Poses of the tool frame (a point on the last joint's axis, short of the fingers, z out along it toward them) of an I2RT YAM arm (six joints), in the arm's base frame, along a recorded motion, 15 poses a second.
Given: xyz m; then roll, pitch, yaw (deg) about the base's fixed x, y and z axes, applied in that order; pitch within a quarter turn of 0, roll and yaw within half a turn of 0.
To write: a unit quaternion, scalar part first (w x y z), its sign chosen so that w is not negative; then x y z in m. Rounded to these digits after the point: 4 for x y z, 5 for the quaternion.
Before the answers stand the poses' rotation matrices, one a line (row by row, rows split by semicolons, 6 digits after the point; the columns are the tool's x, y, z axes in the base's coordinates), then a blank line. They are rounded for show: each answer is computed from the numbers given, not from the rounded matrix.
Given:
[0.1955 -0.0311 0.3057 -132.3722 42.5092 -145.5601]
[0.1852 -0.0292 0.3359 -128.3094 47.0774 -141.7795]
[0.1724 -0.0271 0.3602 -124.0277 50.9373 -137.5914]
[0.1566 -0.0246 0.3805 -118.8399 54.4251 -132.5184]
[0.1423 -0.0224 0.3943 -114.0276 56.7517 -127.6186]
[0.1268 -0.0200 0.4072 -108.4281 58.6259 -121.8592]
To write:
-0.607958 0.030558 0.793381; -0.416900 0.838134 -0.351747; -0.675709 -0.544607 -0.496811
-0.535026 0.067893 0.842103; -0.421334 0.842519 -0.335619; -0.732274 -0.534371 -0.422163
-0.465289 0.097735 0.879747; -0.424995 0.847164 -0.318891; -0.776457 -0.522265 -0.352639
-0.393174 0.125979 0.910793; -0.428797 0.851132 -0.302831; -0.813356 -0.509611 -0.280623
-0.334664 0.143726 0.931312; -0.434279 0.853570 -0.287785; -0.836302 -0.500761 -0.223242
-0.274803 0.159057 0.948253; -0.442191 0.854832 -0.271533; -0.853786 -0.493927 -0.164577

[0.42818 -0.11260 0.85774 -0.26125 0.1955 -0.0311 0.3057]
[0.47046 -0.10562 0.83662 -0.25997 0.1852 -0.0292 0.3359]
[0.50726 -0.10023 0.81626 -0.25763 0.1724 -0.0271 0.3602]
[0.54253 -0.09529 0.79450 -0.25565 0.1566 -0.0246 0.3805]
[0.56914 -0.09355 0.77645 -0.25390 0.1423 -0.0224 0.3943]
[0.59486 -0.09346 0.75733 -0.25268 0.1268 -0.0200 0.4072]

